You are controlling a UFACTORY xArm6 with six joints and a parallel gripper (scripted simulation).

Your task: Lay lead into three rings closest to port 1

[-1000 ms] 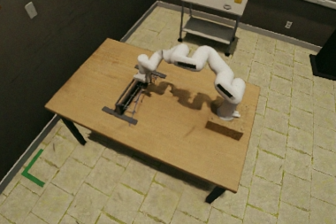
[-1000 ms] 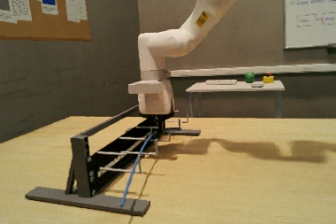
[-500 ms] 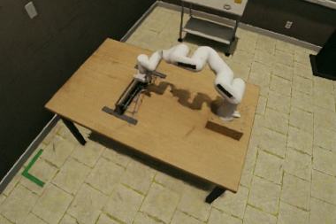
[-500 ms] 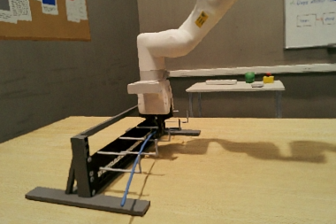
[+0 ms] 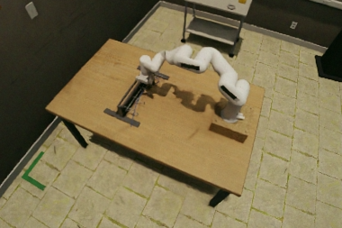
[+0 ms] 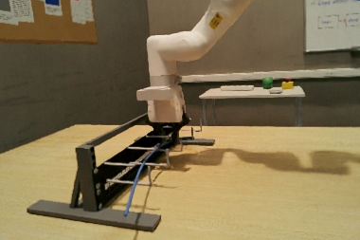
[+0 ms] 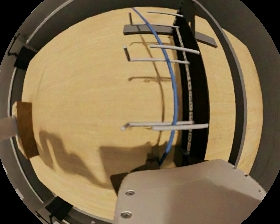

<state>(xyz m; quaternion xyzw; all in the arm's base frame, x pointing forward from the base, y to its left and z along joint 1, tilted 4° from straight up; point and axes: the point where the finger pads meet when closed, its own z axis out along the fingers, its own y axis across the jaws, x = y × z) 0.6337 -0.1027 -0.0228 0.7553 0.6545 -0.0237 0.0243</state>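
Now: the dark free-standing rack 7 cm ahead of my hand, 4 cm to the left of it and 1 cm below it.
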